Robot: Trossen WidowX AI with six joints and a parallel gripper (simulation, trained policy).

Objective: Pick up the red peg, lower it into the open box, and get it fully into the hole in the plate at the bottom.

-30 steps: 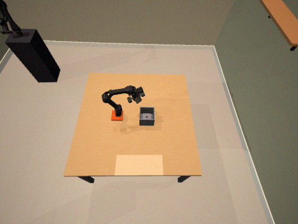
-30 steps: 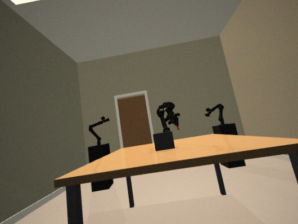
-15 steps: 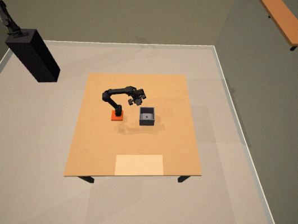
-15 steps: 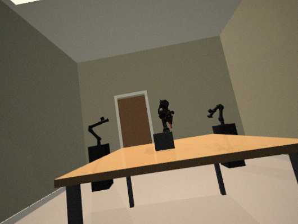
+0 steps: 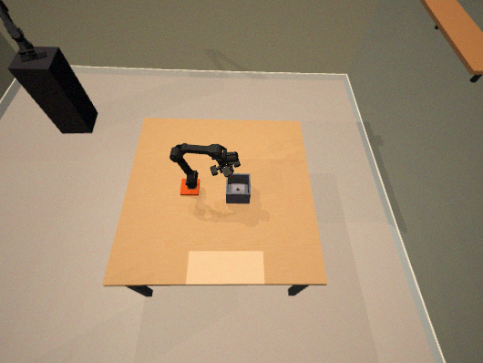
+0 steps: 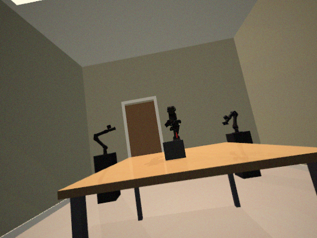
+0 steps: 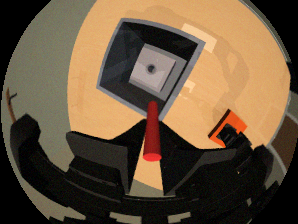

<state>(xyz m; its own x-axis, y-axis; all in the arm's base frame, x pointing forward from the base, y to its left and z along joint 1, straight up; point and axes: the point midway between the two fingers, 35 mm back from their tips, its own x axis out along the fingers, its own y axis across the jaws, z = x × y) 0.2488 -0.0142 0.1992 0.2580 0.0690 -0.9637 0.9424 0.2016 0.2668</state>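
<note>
Now: gripper tip 14 cm above the plate, 6 cm to the left of it and 6 cm short of it. From my gripper tip the other things lie so: red peg 1 cm above.
</note>
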